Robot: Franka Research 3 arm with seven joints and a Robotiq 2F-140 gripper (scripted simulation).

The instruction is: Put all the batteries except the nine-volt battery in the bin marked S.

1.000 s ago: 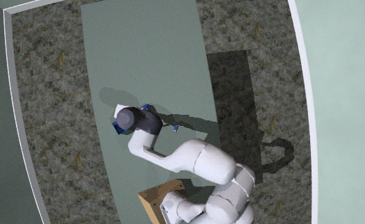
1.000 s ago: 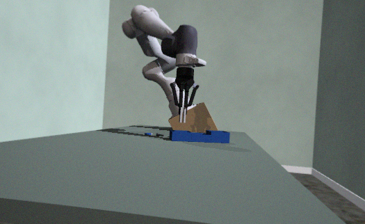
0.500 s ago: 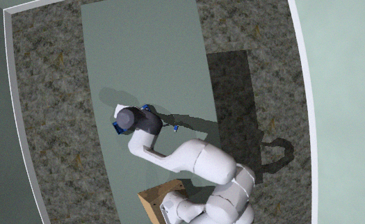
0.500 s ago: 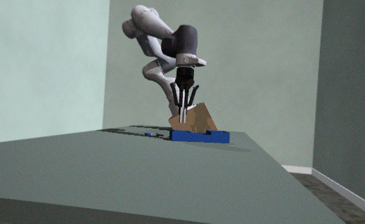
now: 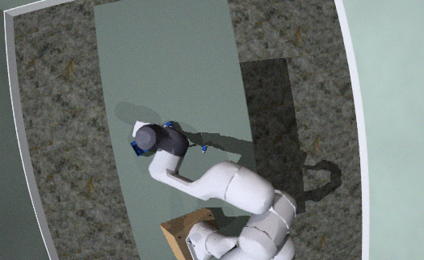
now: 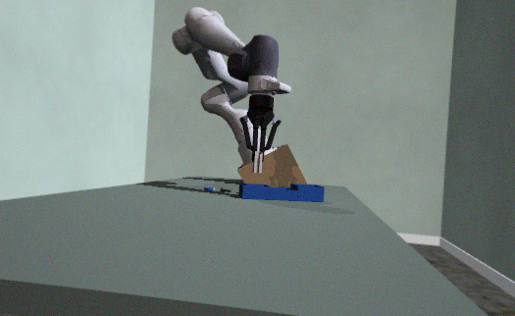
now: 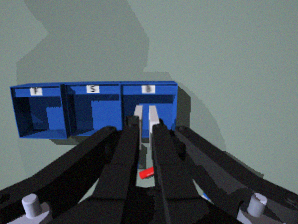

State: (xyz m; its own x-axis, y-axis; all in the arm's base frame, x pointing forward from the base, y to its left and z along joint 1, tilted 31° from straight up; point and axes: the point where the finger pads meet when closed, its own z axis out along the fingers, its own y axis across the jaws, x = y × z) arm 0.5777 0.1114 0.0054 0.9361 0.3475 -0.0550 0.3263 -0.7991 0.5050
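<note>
My hand is 90 mm above the blue bin, 70 mm to the right of it and 30 mm past it. Round my hand: blue nine-volt battery (100 mm below, 90 mm behind); red cylindrical battery (120 mm behind, 100 mm below, 50 mm to the right); green item (160 mm behind, 100 mm below).
</note>
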